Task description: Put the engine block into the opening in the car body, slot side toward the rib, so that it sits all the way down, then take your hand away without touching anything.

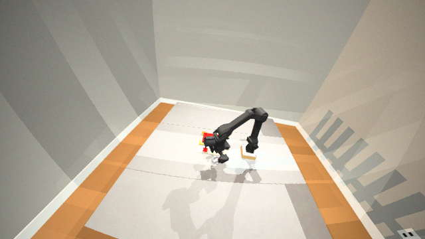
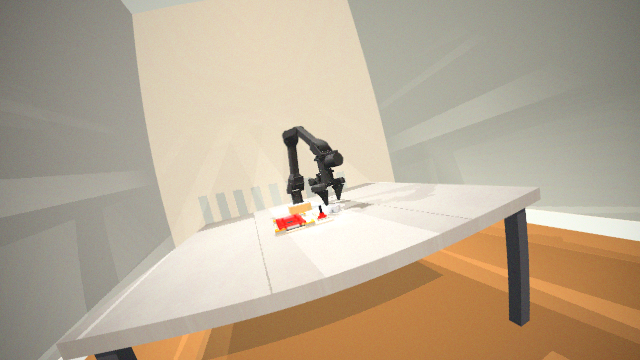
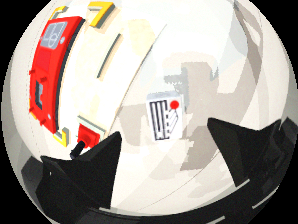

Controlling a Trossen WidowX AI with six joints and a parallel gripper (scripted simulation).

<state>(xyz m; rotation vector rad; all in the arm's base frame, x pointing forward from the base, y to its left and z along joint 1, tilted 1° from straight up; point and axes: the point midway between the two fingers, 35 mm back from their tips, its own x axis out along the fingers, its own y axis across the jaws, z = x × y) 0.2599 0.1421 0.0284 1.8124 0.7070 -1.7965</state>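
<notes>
Right now the engine block is 3 cm below my gripper tip.
</notes>
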